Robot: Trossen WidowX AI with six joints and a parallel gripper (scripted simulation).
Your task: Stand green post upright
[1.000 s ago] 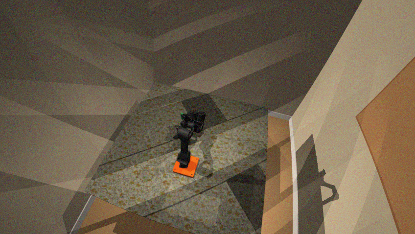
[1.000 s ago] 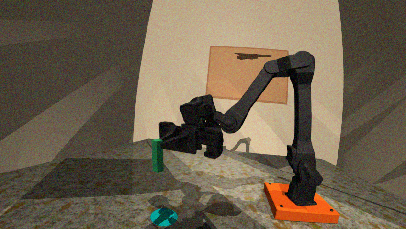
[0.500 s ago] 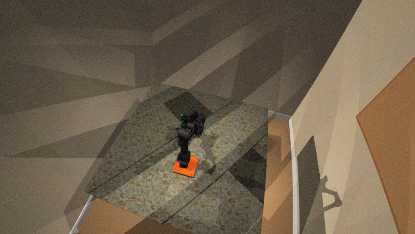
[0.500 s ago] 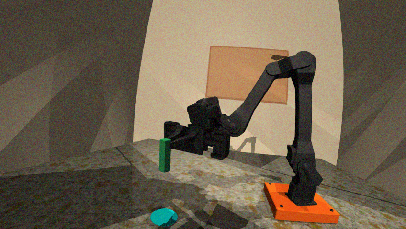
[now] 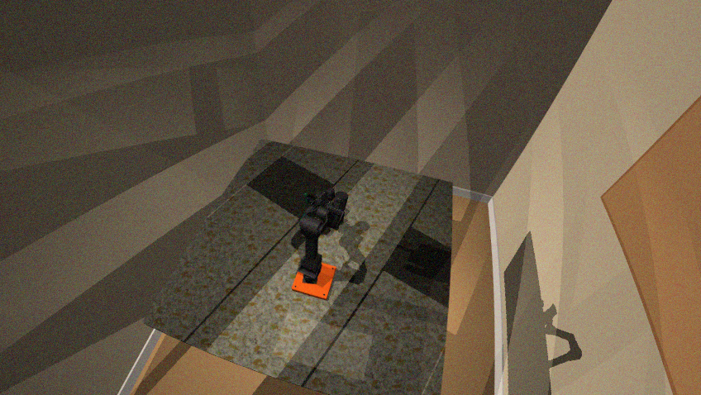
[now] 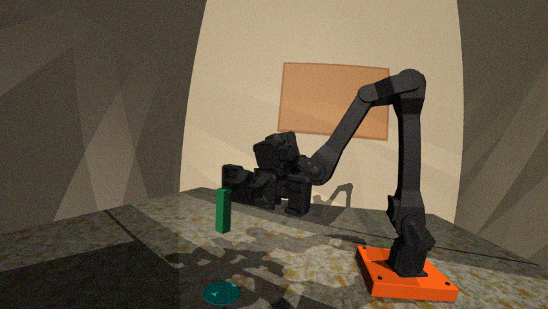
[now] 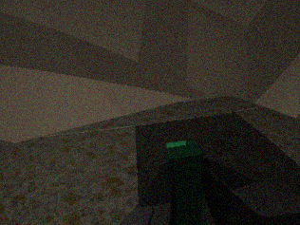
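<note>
Now: gripper tip 170 mm above the cyan circle. Also, from my gripper tip: green post: 20 mm below.
</note>
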